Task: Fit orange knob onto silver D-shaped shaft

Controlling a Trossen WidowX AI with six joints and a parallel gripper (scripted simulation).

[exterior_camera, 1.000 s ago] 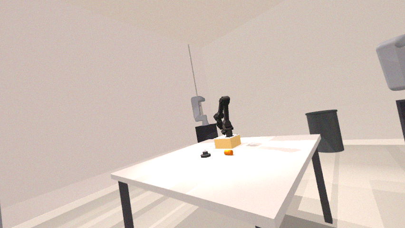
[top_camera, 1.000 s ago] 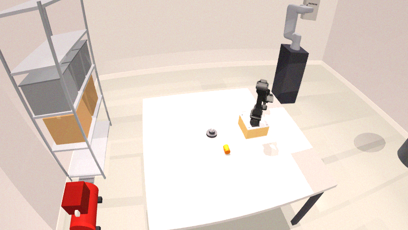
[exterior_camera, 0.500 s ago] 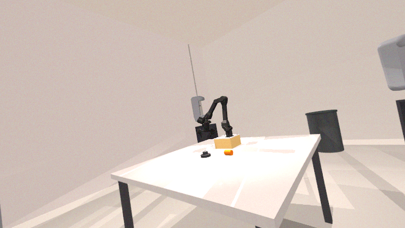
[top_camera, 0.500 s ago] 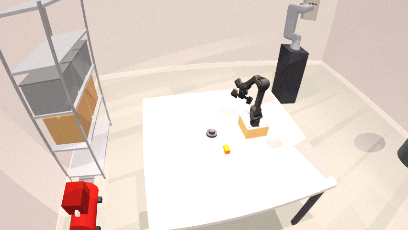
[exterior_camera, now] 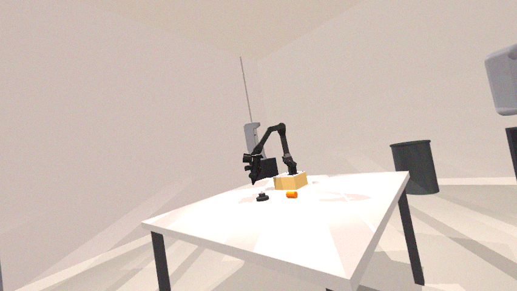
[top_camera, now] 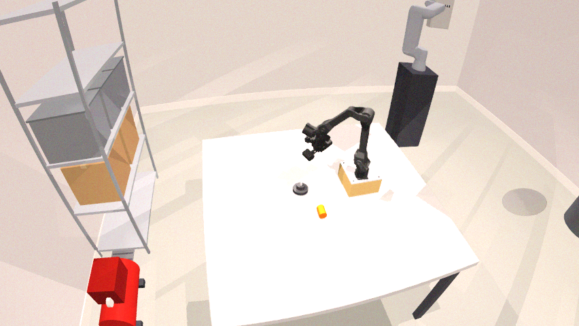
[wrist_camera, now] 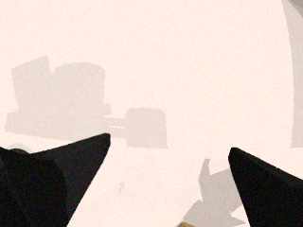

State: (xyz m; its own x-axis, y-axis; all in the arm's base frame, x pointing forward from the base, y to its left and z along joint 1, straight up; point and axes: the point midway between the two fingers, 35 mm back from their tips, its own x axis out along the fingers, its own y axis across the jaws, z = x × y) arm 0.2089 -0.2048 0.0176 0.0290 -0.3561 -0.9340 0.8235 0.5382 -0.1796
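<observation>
Right now my gripper tip is 180 mm to the right of the dark round pedestal, 110 mm short of it and 60 mm above it. Round my gripper tip: orange knob 380 mm to the left, 70 mm below, 40 mm ahead.
</observation>
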